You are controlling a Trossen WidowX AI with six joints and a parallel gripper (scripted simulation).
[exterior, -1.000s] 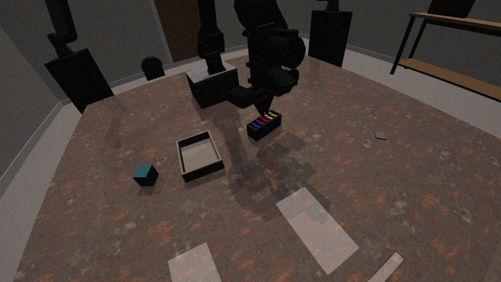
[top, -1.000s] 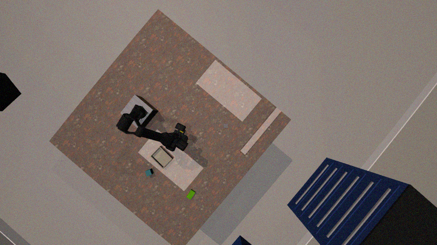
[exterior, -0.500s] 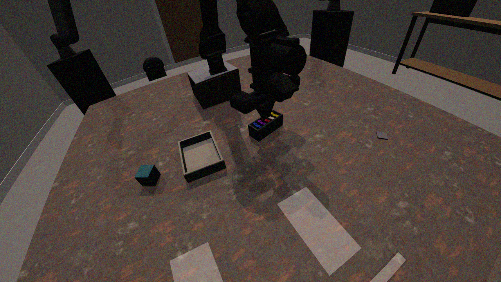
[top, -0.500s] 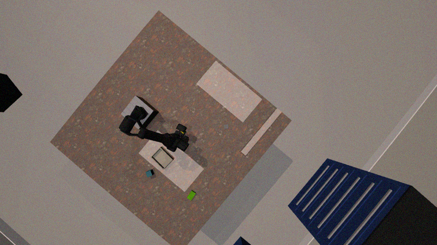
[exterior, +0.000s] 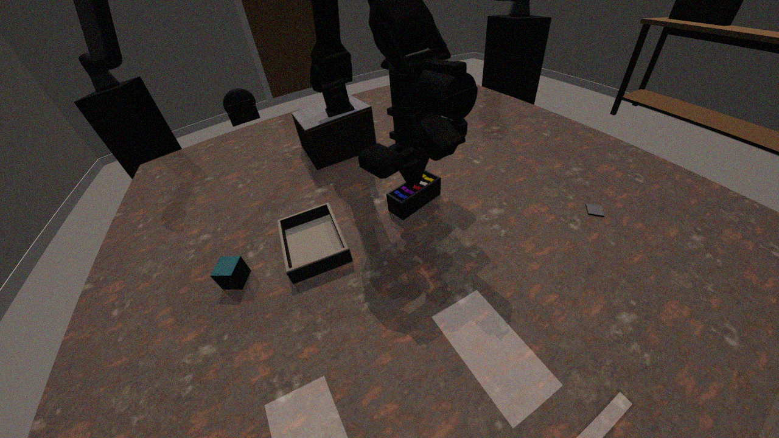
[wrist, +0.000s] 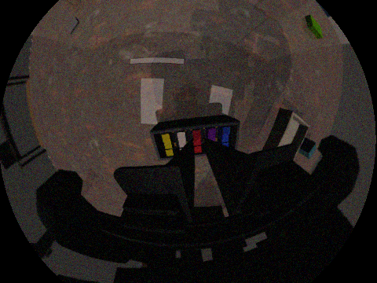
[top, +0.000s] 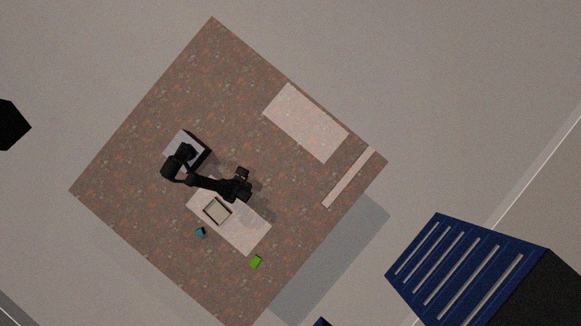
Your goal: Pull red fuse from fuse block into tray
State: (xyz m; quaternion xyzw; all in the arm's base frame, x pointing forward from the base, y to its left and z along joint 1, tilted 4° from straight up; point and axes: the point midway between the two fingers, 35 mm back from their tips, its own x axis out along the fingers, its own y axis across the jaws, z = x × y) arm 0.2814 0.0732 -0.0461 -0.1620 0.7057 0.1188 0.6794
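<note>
The red fuse is 2 cm below my gripper tip. The rest, counted from my gripper tip: tray (20 cm to the right, 4 cm below, 3 cm ahead); then teal cube (35 cm to the right, 6 cm ahead, 2 cm below); then grey tile (30 cm to the left, 17 cm ahead, 4 cm below).
</note>
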